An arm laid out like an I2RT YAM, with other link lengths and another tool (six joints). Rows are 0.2 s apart.
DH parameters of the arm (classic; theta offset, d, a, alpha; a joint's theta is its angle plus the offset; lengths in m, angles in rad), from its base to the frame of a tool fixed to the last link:
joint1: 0 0.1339 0.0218 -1.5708
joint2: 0 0 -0.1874 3.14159
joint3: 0.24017 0 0.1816 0
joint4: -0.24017 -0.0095 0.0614 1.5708
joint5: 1.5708 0.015 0 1.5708
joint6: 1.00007 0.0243 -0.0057 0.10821
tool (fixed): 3.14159 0.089 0 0
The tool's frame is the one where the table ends.
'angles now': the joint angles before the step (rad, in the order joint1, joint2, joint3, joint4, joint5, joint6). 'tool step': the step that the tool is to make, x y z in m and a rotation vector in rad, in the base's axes. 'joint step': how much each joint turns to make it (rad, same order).
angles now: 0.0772 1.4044 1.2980 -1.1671 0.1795 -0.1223
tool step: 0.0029 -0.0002 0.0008 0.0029 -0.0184 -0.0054
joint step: -0.0019 -0.0002 -0.0004 0.0181 -0.0004 0.0038
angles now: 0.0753 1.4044 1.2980 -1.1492 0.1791 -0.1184
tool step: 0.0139 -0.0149 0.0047 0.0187 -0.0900 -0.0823
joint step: -0.0726 -0.0001 -0.0002 0.0882 -0.0108 0.0147
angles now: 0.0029 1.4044 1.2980 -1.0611 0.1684 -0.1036
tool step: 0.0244 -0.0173 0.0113 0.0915 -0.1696 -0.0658
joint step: -0.1147 -0.0002 0.0020 0.1619 -0.1115 0.0040
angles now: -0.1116 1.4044 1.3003 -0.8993 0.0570 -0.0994
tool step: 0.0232 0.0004 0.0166 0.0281 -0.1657 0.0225
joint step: -0.0130 0.0000 0.0034 0.1579 -0.0591 0.0004
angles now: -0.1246 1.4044 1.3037 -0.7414 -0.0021 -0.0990
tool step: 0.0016 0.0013 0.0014 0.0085 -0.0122 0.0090
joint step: -0.0001 -0.0002 0.0008 0.0100 -0.0135 -0.0001
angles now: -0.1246 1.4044 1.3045 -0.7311 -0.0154 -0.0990
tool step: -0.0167 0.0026 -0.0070 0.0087 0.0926 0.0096
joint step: -0.0002 -0.0196 0.0008 -0.1135 -0.0040 -0.0094
